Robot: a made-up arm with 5 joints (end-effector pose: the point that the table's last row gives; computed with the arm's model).
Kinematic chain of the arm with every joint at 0, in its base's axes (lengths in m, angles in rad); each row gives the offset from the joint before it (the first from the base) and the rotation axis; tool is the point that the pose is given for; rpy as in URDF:
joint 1: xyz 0.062 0 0.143 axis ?
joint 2: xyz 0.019 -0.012 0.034 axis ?
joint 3: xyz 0.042 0 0.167 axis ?
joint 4: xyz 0.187 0 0.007 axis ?
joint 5: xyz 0.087 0.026 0 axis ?
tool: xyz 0 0 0 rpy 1.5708 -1.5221 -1.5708
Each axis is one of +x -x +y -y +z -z.
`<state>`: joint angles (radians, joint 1 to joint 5).
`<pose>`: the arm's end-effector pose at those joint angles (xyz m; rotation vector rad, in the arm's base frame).
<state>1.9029 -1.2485 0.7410 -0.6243 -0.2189</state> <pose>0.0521 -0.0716 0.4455 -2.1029 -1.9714 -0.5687</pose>
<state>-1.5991 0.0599 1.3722 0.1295 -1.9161</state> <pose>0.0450 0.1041 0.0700 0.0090 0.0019 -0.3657</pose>
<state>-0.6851 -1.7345 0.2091 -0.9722 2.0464</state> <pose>-0.1178 -0.1288 0.4306 1.6120 2.0930 1.2855</pose>
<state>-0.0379 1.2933 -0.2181 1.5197 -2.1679</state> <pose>0.2732 0.0220 -0.0240 -1.1176 0.5310 -1.9513</pose>
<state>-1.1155 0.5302 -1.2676 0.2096 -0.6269</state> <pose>0.2027 0.3192 0.4746 1.6467 -1.3187 0.2645</pose>
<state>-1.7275 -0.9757 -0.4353 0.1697 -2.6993</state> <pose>0.0552 -0.0464 0.5734 2.2354 1.7599 -0.2310</pose>
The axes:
joint 1: -z
joint 2: +y
joint 3: +y
joint 4: +y
joint 5: -x

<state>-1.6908 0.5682 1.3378 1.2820 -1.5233</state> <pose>0.0478 0.0008 0.1203 -1.6150 -0.0980 0.0917</pose>
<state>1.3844 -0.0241 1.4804 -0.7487 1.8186</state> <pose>0.1038 -0.1462 0.1034 -0.8683 0.0055 0.3611</pose>
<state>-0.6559 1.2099 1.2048 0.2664 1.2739</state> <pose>0.0353 -0.0029 0.0285 0.3578 1.2229 1.6598</pose>
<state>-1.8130 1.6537 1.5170 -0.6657 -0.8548</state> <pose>0.0664 -0.0763 0.0680 -0.9434 0.2036 0.8406</pose>
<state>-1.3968 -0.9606 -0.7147 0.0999 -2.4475</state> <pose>0.0273 -0.1164 0.5794 -2.9188 -1.1513 -0.0038</pose>
